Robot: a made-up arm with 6 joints.
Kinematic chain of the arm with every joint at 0, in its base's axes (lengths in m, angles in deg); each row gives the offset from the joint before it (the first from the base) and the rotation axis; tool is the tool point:
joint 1: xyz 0 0 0.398 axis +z
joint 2: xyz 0 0 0 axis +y
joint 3: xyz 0 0 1.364 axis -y
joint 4: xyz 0 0 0 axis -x
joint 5: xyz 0.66 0 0 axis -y
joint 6: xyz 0 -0.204 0 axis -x
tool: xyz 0 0 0
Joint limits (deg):
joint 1: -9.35..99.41
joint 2: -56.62..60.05
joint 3: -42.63..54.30
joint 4: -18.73..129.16
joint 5: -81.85..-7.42
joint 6: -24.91..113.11
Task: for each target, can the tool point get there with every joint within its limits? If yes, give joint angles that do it. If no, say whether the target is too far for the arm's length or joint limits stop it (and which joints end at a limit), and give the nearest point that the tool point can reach.
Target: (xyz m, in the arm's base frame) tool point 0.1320 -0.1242 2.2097
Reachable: yes | joints 82.72 -21.74 19.93 44.01 -38.79 96.28
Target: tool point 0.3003 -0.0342 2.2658
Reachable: yes | joints 27.55 -7.47 33.04 33.95 -34.27 92.75
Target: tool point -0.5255 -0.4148 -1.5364
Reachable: no: joint limits stop it (at a limit: joint 1, joint 2, joint 3, joint 4) | nearest point 0.9288 -0.3487 0.4494 | short by 2.462 m
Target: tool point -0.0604 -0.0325 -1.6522
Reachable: no: joint limits stop it (at a limit: joint 1, joint 2, joint 3, joint 4) | nearest point 0.0315 0.9916 0.4494 | short by 2.340 m
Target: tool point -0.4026 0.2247 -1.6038
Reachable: no: joint limits stop it (at a limit: joint 1, joint 2, joint 3, joint 4) | nearest point -0.3219 1.1542 0.4003 | short by 2.211 m
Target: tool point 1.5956 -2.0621 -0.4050
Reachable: no: too far | nearest point 1.4197 -0.4405 0.4864 | short by 1.859 m
